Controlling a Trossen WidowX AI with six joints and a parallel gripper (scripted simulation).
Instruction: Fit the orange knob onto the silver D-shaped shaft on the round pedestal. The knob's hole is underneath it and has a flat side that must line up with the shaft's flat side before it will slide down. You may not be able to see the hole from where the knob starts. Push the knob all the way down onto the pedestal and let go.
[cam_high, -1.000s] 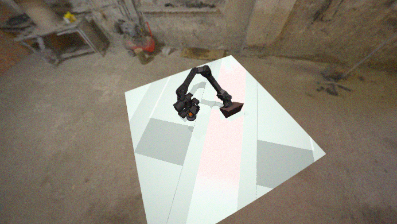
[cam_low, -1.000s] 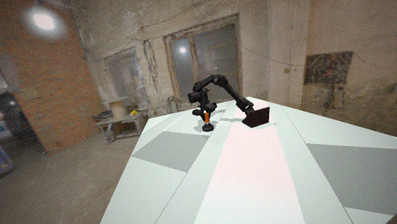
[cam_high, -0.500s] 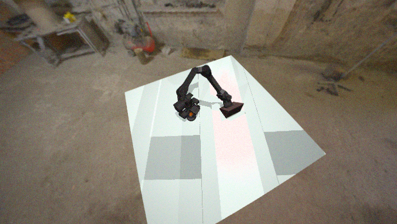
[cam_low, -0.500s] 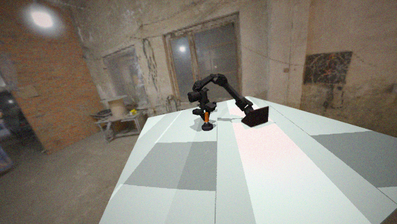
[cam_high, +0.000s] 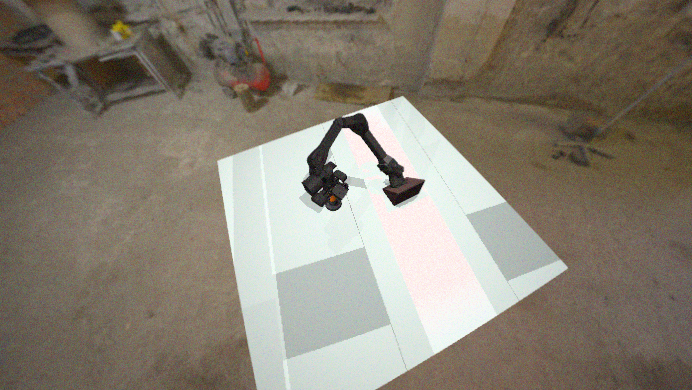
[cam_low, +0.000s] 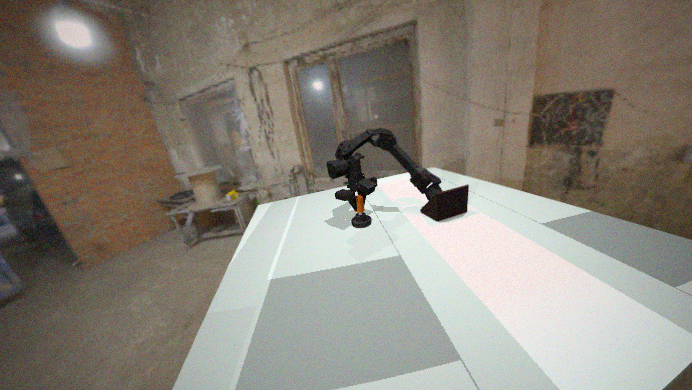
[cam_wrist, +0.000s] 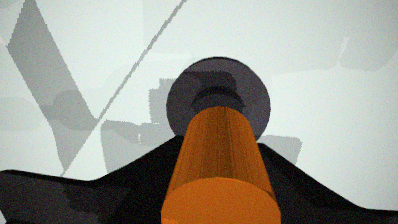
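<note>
The orange knob is 3 cm above my gripper tip. The rest, counted from my gripper tip: round pedestal: 4 cm below.
</note>
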